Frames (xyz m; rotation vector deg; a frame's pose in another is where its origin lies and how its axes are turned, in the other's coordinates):
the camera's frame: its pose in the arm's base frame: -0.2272 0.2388 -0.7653 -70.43 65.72 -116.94
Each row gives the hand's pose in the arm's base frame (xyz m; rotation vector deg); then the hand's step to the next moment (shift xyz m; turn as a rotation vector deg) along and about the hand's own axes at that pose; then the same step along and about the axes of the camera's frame.
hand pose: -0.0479 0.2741 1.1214 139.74 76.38 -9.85
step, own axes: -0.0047 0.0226 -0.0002 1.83 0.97 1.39
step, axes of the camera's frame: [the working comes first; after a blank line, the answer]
step, axes of the arm's base frame: 0.0162 -0.0148 0.0071 1.90 0.46 -1.55

0.0067 0.0016 0.0220 -1.97 1.05 1.11
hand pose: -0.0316 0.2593 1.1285 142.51 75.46 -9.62
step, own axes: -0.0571 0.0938 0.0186 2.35 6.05 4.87
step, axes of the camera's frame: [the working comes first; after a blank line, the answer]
step, axes of the arm's base frame: 0.0455 -0.1001 0.0179 6.53 -2.95 -3.81

0.0616 0.0369 0.0852 -2.67 4.72 6.04
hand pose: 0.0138 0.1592 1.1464 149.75 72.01 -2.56
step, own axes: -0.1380 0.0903 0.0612 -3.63 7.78 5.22
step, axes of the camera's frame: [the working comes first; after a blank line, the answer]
step, axes of the arm's base frame: -0.0124 -0.1739 -0.0231 4.13 -8.65 -3.02

0.1250 0.1112 0.0544 3.10 7.07 6.43
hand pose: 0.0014 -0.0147 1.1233 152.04 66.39 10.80
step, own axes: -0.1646 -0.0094 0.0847 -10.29 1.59 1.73
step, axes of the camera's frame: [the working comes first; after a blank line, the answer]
step, axes of the arm's base frame: -0.1002 -0.1289 -0.0878 -5.48 -8.90 -1.47

0.1027 0.1435 -0.0568 8.55 5.98 -1.56
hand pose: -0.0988 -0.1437 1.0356 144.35 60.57 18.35
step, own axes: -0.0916 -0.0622 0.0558 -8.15 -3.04 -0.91
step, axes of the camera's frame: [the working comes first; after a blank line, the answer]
step, axes of the arm's base frame: -0.0829 -0.0409 -0.0826 -7.87 -3.70 -0.98

0.0312 0.0927 -0.0763 6.02 2.86 -5.66
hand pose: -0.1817 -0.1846 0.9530 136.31 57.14 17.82
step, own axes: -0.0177 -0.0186 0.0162 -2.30 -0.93 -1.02
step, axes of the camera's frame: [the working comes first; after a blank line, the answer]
step, axes of the arm's base frame: -0.0169 -0.0081 -0.0239 -2.57 -0.70 0.32

0.0028 0.0248 -0.0173 1.89 0.13 -1.90
